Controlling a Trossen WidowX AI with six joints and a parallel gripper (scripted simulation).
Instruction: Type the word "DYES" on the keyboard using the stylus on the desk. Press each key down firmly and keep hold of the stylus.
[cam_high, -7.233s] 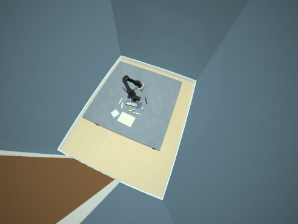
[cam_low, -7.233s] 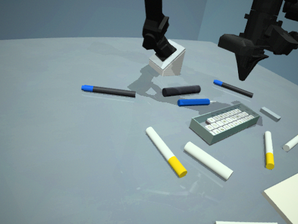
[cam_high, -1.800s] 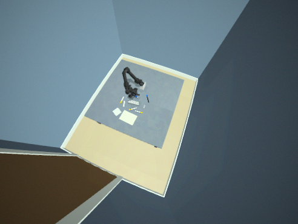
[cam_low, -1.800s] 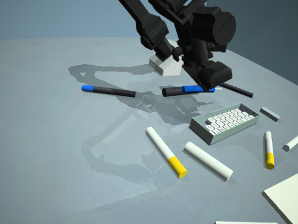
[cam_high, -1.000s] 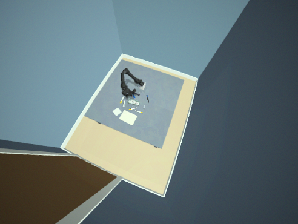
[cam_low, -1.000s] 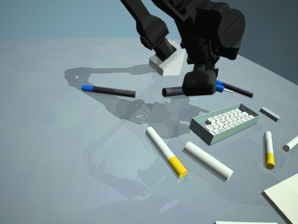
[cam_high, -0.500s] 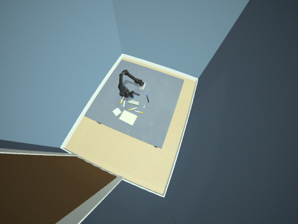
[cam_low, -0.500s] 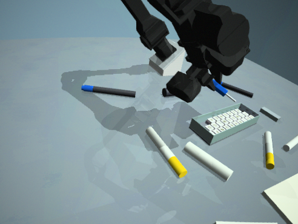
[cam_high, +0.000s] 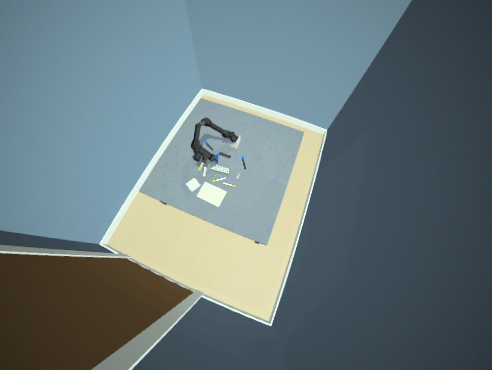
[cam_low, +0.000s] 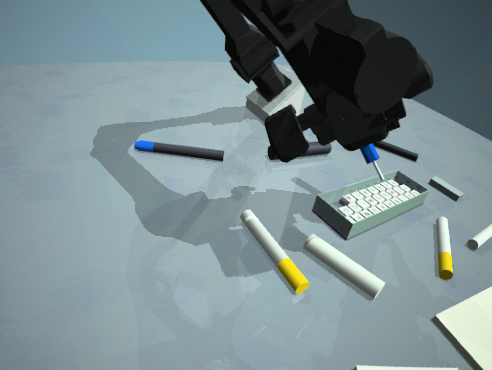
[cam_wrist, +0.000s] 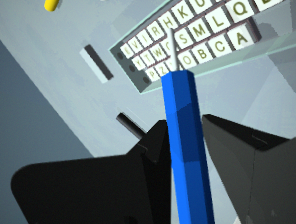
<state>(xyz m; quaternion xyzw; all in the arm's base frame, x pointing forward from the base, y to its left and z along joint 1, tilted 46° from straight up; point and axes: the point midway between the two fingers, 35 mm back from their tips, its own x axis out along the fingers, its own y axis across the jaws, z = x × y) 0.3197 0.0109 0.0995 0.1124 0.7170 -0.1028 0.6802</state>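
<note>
My gripper tip is 40 mm short of the stylus tip, 30 mm above it and 10 mm to the right of it. The rest, counted from my gripper tip: blue stylus: 10 mm below, 10 mm ahead; then dark cylinder: 140 mm behind, 90 mm below, 10 mm to the left; then keyboard: 80 mm below, 40 mm to the left, 20 mm ahead.
</note>
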